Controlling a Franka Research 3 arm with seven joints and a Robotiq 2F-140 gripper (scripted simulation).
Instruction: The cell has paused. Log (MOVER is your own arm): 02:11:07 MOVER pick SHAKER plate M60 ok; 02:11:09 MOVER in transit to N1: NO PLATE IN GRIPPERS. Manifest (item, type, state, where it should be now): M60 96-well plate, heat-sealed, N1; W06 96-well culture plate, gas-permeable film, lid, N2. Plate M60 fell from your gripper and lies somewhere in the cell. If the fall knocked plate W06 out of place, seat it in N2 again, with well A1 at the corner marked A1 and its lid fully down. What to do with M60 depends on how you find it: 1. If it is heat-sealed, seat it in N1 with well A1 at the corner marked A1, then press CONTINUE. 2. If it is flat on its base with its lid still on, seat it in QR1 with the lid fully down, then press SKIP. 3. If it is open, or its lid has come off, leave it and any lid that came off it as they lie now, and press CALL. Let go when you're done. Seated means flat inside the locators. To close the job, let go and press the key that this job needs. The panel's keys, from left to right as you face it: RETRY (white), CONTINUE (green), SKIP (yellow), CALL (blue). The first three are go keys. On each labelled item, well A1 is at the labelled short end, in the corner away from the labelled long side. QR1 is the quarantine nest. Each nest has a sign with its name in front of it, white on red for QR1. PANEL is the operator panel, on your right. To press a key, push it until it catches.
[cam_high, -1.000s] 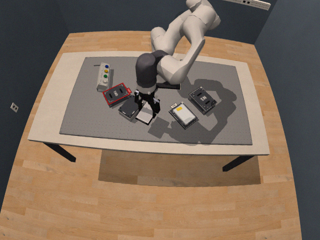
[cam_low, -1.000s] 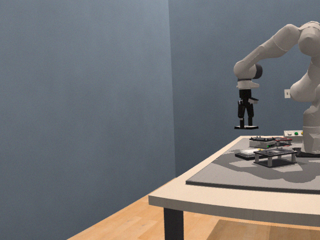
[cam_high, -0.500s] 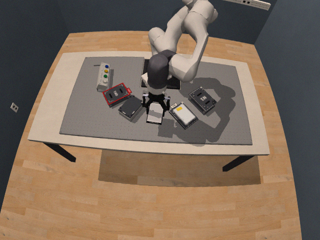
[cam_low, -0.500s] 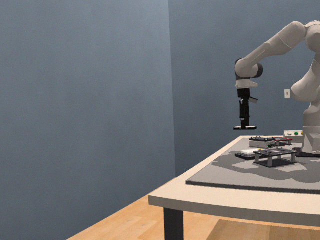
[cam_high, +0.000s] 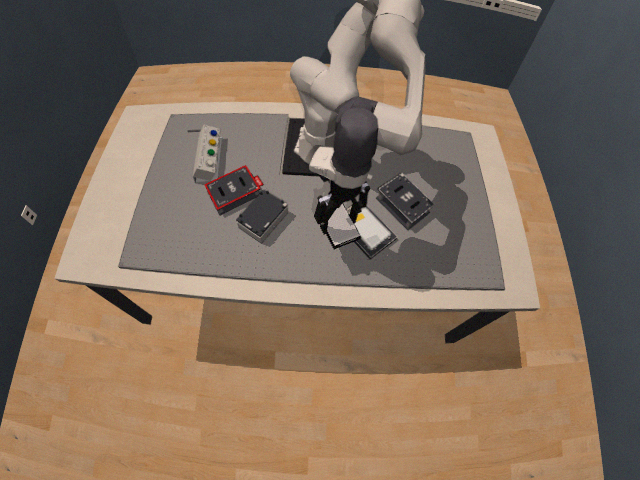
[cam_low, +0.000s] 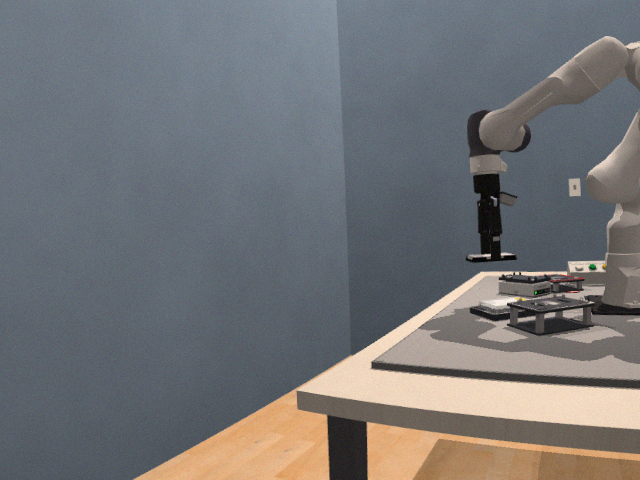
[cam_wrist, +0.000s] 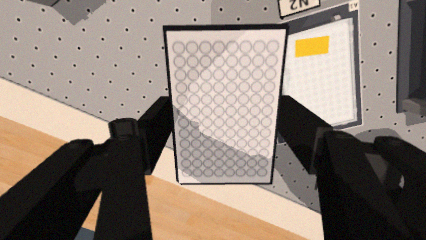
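The A1 mark is 270 mm behind my hand, 230 mm to the left of it and 110 mm below it. Round my hand: plate W06: 130 mm below, 110 mm to the left, 60 mm behind; then shaker block: 240 mm to the right, 110 mm below, 50 mm behind; then plate M60: 20 mm below.
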